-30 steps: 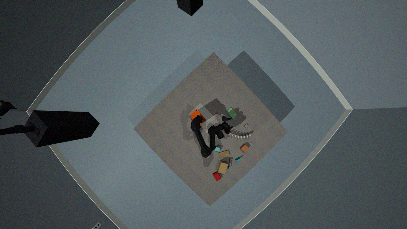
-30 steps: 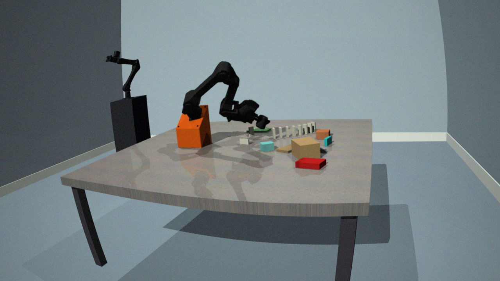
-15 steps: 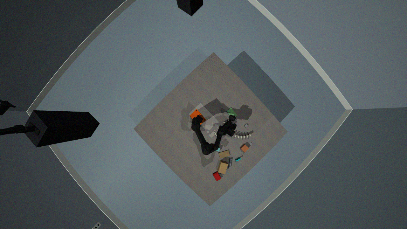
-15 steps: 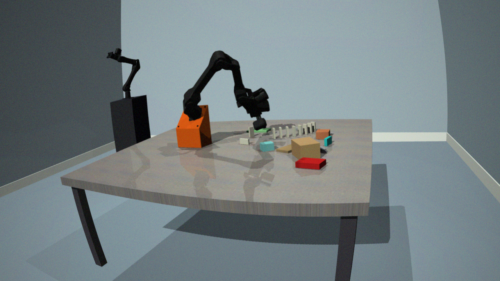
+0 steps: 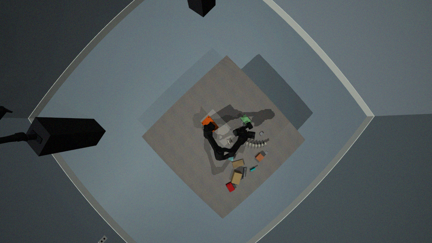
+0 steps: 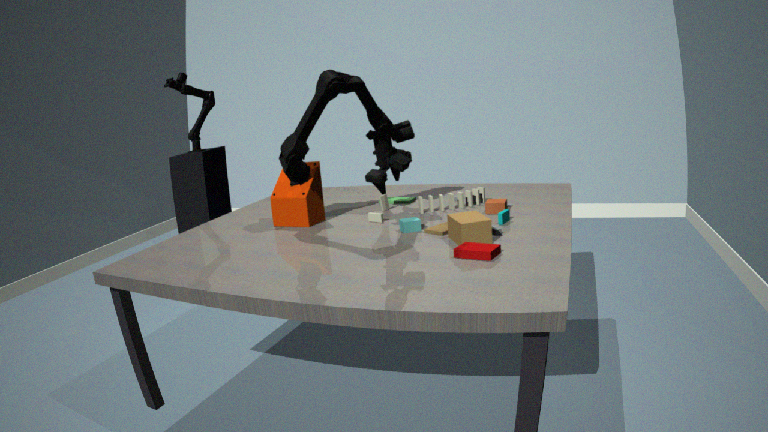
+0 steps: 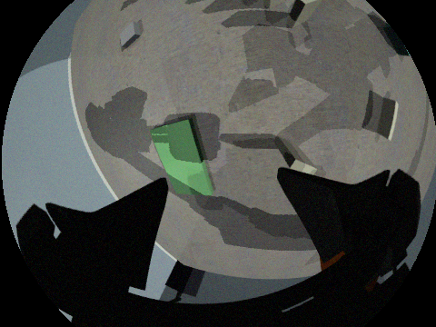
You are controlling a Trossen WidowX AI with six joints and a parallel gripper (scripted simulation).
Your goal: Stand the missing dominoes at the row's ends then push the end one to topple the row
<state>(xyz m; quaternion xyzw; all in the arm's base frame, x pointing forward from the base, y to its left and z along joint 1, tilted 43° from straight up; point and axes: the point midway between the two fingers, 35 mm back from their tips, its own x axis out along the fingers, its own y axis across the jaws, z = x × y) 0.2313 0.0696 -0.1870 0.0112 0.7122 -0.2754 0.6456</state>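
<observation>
My gripper tip is now 8 cm to the right of the flat green block and 6 cm above it. Round my gripper tip: orange block (36 cm ahead, 13 cm to the right, 5 cm below); cyan block (33 cm to the right, 12 cm ahead, 5 cm below); flat tan slab (33 cm to the right, 23 cm ahead, 6 cm below).
</observation>
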